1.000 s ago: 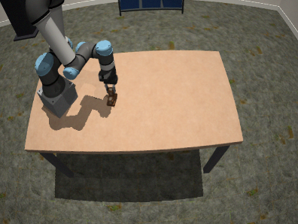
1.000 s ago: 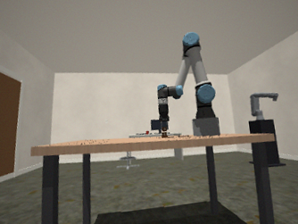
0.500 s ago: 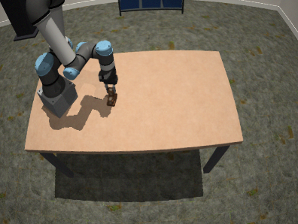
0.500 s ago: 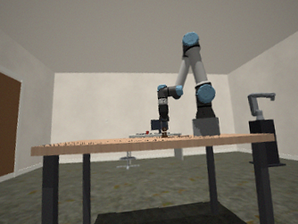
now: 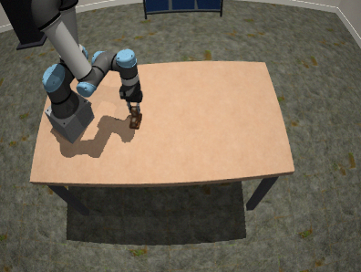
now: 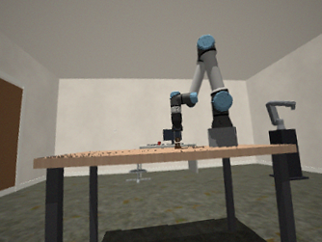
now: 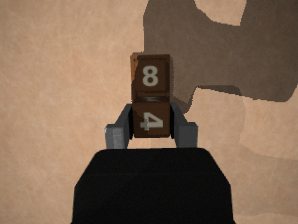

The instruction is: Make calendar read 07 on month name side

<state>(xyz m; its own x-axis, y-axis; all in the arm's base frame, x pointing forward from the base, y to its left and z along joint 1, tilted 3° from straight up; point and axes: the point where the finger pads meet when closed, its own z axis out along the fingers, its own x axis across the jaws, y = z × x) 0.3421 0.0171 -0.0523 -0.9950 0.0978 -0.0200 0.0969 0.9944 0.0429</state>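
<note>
Now: the brown calendar tray 60 mm below my hand and 20 mm to the right of it.
</note>
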